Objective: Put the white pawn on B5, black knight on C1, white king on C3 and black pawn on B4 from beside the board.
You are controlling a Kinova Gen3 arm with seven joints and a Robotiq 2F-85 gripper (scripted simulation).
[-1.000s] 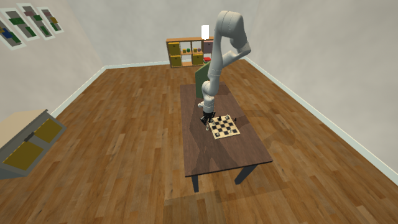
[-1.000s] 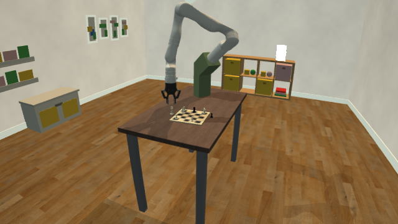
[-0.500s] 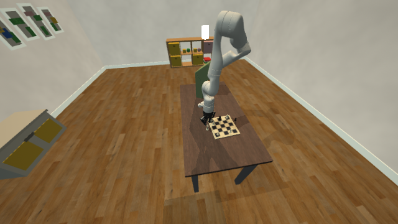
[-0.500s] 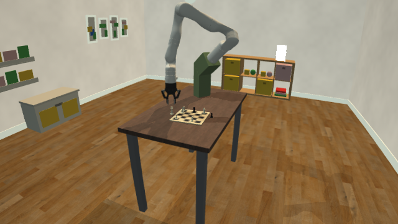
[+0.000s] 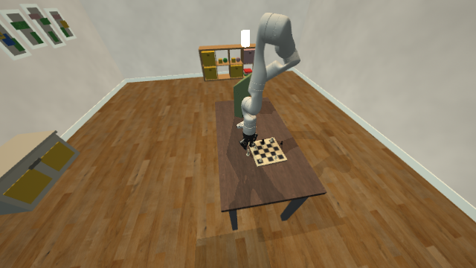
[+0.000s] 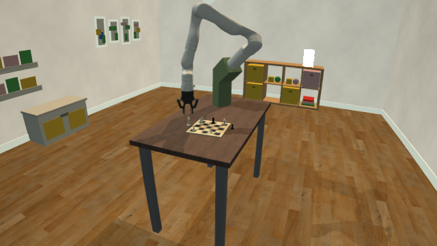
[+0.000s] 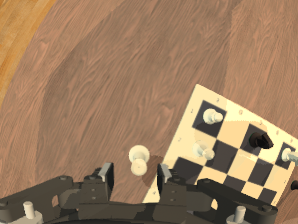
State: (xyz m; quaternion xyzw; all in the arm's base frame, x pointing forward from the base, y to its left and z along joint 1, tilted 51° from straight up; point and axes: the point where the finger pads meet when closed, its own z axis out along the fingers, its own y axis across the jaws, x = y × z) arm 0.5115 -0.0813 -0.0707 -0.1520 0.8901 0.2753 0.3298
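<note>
My hand is 6 cm above the white king. From my hand the other things lie so: black pawn: 8 cm behind, 27 cm to the left, 8 cm below; then black knight: 10 cm behind, 13 cm to the left, 7 cm below; then chessboard: 2 cm behind, 14 cm to the left, 9 cm below.
</note>
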